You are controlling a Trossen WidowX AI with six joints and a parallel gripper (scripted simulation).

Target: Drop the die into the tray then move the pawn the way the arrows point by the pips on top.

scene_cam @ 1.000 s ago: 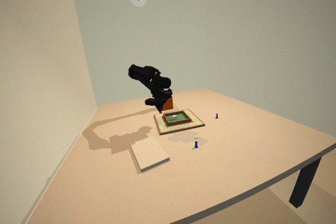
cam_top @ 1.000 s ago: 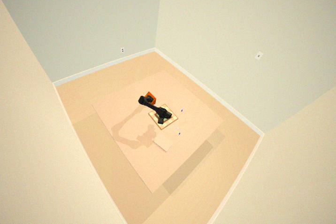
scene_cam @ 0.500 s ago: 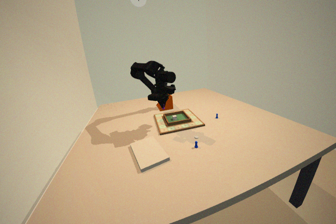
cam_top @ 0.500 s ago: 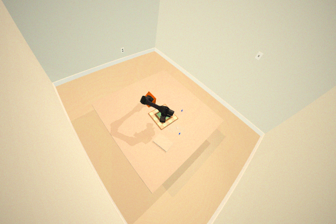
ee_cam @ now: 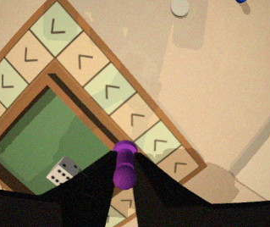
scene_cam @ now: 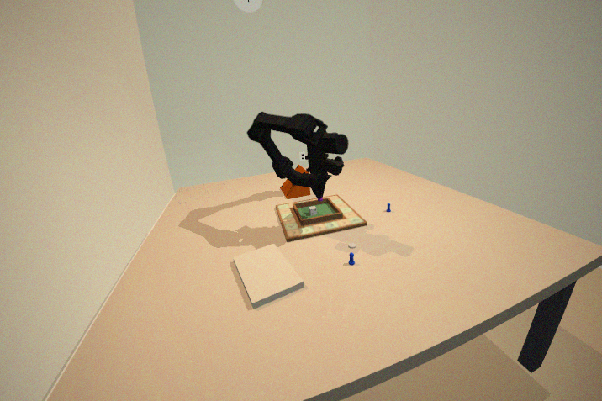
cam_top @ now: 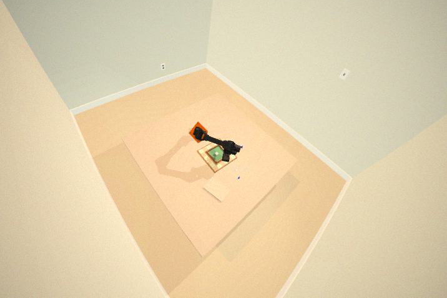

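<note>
Right now the white die is 10 cm behind my gripper tip, 9 cm below it and 1 cm to the left of it. Also, from my gripper tip: green dice tray (11 cm below, 11 cm behind, 2 cm to the left); then white disc (13 cm ahead, 12 cm below, 4 cm to the left); then purple pawn (1 cm above).
</note>
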